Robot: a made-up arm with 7 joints. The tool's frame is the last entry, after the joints.
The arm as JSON. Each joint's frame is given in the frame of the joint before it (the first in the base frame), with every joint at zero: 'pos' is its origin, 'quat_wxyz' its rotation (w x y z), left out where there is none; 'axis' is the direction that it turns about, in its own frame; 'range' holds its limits. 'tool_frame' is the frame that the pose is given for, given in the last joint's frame.
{
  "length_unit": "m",
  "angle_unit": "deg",
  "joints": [
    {
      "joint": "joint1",
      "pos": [
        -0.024,
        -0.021,
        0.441
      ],
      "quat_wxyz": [
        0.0,
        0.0,
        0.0,
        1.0
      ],
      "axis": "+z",
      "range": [
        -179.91,
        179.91
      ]
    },
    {
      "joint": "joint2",
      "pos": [
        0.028,
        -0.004,
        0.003
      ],
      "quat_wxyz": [
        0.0,
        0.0,
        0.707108,
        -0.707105
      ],
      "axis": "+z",
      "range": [
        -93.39,
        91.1
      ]
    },
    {
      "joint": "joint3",
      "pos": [
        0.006,
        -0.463,
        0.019
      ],
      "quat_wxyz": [
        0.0,
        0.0,
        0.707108,
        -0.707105
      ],
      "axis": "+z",
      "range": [
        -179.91,
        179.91
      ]
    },
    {
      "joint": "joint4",
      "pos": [
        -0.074,
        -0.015,
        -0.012
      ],
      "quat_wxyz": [
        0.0,
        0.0,
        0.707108,
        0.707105
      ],
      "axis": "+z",
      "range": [
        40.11,
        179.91
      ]
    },
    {
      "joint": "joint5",
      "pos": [
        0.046,
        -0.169,
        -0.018
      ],
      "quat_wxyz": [
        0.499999,
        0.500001,
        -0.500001,
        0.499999
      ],
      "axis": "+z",
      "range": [
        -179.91,
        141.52
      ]
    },
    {
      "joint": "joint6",
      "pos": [
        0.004,
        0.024,
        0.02
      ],
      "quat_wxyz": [
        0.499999,
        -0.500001,
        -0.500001,
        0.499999
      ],
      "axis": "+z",
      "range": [
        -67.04,
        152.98
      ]
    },
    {
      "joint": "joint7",
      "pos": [
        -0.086,
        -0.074,
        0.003
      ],
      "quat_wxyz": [
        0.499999,
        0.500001,
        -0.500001,
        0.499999
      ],
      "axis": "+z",
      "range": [
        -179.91,
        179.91
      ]
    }
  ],
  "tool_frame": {
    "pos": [
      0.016,
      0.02,
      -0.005
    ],
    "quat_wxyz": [
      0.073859,
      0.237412,
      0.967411,
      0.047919
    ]
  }
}
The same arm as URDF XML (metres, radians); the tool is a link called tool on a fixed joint. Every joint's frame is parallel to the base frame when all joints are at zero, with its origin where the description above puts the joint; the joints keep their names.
<robot name="arm">
  <link name="base"/>
  <link name="link1"/>
  <link name="link2"/>
  <link name="link3"/>
  <link name="link4"/>
  <link name="link5"/>
  <link name="link6"/>
  <link name="link7"/>
  <link name="tool"/>
  <joint name="joint1" type="revolute">
    <parent link="base"/>
    <child link="link1"/>
    <origin xyz="-0.0240 -0.0210 0.4410"/>
    <axis xyz="0 0 1"/>
    <limit lower="-3.1400" upper="3.1400"/>
  </joint>
  <joint name="joint2" type="revolute">
    <parent link="link1"/>
    <child link="link2"/>
    <origin xyz="-0.0280 0.0040 0.0030"/>
    <axis xyz="0 1 0"/>
    <limit lower="-1.6300" upper="1.5900"/>
  </joint>
  <joint name="joint3" type="revolute">
    <parent link="link2"/>
    <child link="link3"/>
    <origin xyz="0.0060 0.0190 0.4630"/>
    <axis xyz="0 0 1"/>
    <limit lower="-3.1400" upper="3.1400"/>
  </joint>
  <joint name="joint4" type="revolute">
    <parent link="link3"/>
    <child link="link4"/>
    <origin xyz="0.0740 0.0150 -0.0120"/>
    <axis xyz="0 -1 0"/>
    <limit lower="0.7001" upper="3.1400"/>
  </joint>
  <joint name="joint5" type="revolute">
    <parent link="link4"/>
    <child link="link5"/>
    <origin xyz="0.0460 0.0180 -0.1690"/>
    <axis xyz="0 0 -1"/>
    <limit lower="-3.1400" upper="2.4700"/>
  </joint>
  <joint name="joint6" type="revolute">
    <parent link="link5"/>
    <child link="link6"/>
    <origin xyz="-0.0240 -0.0040 -0.0200"/>
    <axis xyz="0 1 0"/>
    <limit lower="-1.1701" upper="2.6700"/>
  </joint>
  <joint name="joint7" type="revolute">
    <parent link="link6"/>
    <child link="link7"/>
    <origin xyz="0.0860 0.0030 -0.0740"/>
    <axis xyz="0 0 -1"/>
    <limit lower="-3.1400" upper="3.1400"/>
  </joint>
  <joint name="tool_joint" type="fixed">
    <parent link="link7"/>
    <child link="tool"/>
    <origin xyz="0.0200 0.0160 0.0050" rpy="-0.1291 -0.1204 -1.0817"/>
  </joint>
</robot>

